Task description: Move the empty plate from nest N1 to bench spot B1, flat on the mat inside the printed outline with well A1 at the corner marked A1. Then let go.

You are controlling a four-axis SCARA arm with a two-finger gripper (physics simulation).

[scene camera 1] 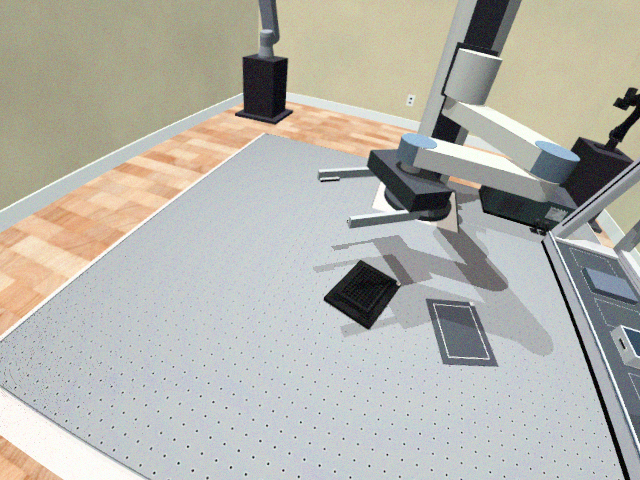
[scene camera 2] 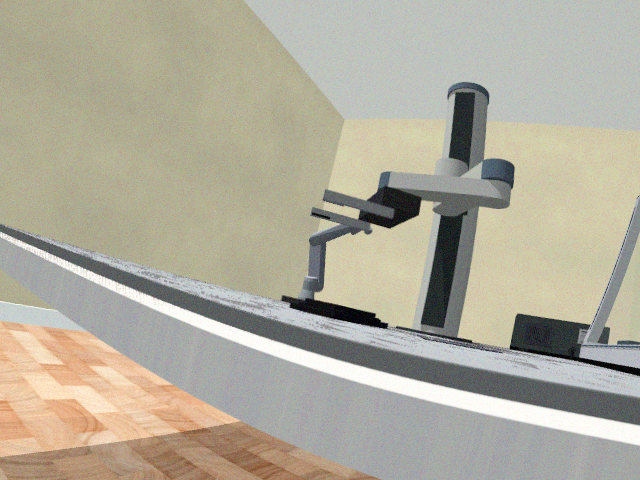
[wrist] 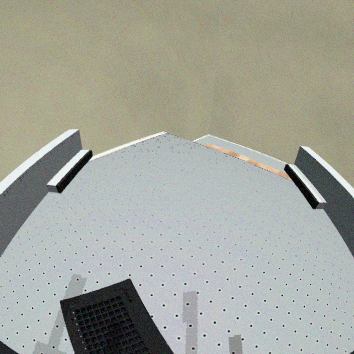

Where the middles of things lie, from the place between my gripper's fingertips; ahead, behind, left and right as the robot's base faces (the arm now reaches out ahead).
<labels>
I see my gripper 21 cm above the black well plate point(scene camera 1: 362, 292), 12 cm to the right of it and 1 cm short of it. Also, from my hand: outlined mat point(scene camera 1: 461, 338) 35 cm to the left, 23 cm below, 3 cm ahead; flat black slab point(scene camera 1: 341, 306) 23 cm below, 12 cm to the left, 1 cm ahead.
</labels>
